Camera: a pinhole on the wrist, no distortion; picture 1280 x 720 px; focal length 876.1 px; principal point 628.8 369.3 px. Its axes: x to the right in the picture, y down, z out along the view. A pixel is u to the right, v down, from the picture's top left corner.
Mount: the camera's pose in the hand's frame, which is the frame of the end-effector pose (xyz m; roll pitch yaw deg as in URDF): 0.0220 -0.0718 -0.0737 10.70 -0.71 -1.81
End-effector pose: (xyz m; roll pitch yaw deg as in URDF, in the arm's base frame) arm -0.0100 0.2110 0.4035 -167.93 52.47 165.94
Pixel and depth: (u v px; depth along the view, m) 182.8 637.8 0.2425
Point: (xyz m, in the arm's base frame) 0.1594 0.0903 0.3854
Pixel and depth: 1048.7 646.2 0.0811
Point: -0.0627 0.1584 0.3571
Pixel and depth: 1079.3 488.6 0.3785
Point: 0.0440 0.0324 0.0637
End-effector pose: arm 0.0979 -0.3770 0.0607 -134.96 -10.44 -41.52
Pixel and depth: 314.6 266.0 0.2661
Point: 0.1972 -0.1536 0.0244
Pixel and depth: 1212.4 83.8 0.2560
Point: 0.4042 -0.2979 0.1237
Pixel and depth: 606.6 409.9 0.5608
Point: 0.4248 -0.0696 -0.1703
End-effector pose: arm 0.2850 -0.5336 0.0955 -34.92 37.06 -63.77
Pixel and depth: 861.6 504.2 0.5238
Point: 0.6195 -0.7940 0.3451
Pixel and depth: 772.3 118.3 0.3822
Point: 0.3709 -0.8100 0.3504
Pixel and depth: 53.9 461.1 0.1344
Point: 0.2581 -0.5500 0.2123
